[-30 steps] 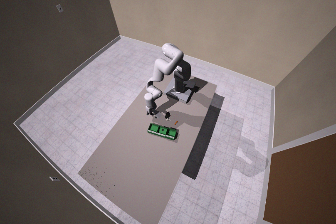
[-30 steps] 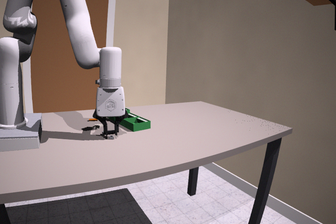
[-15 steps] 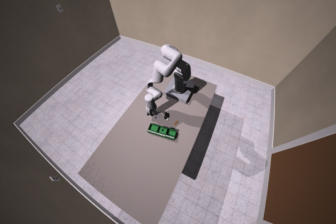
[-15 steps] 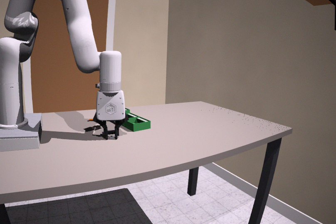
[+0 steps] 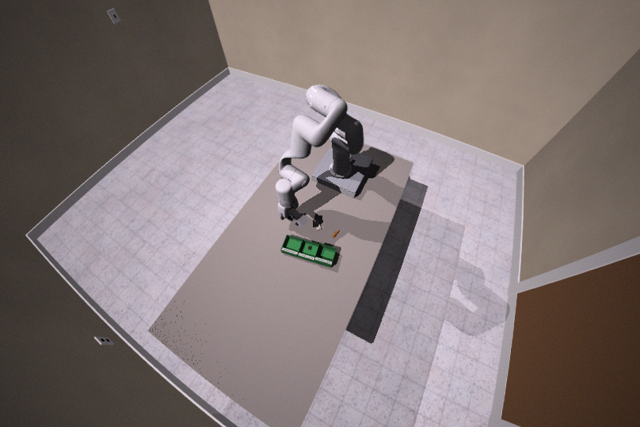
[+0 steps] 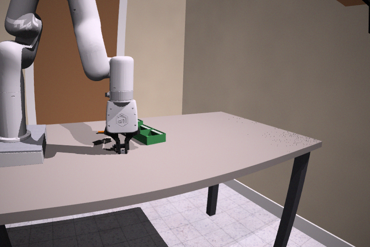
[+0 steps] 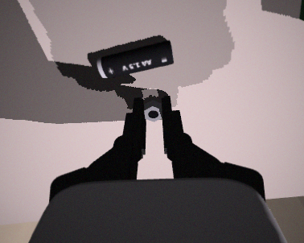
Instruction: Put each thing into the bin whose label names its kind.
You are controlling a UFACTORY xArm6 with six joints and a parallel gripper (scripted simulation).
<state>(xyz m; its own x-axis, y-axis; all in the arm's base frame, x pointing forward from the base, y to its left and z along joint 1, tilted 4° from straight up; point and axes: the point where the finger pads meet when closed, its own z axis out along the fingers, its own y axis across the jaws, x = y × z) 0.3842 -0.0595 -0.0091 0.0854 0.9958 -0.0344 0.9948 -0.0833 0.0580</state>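
The black battery is 5 cm to the left of my hand and 2 cm below it. Round my hand: white domino 4 cm behind, 14 cm to the left, 2 cm below; silver nut 2 cm below; black nut 8 cm ahead, 18 cm to the left, 1 cm below.
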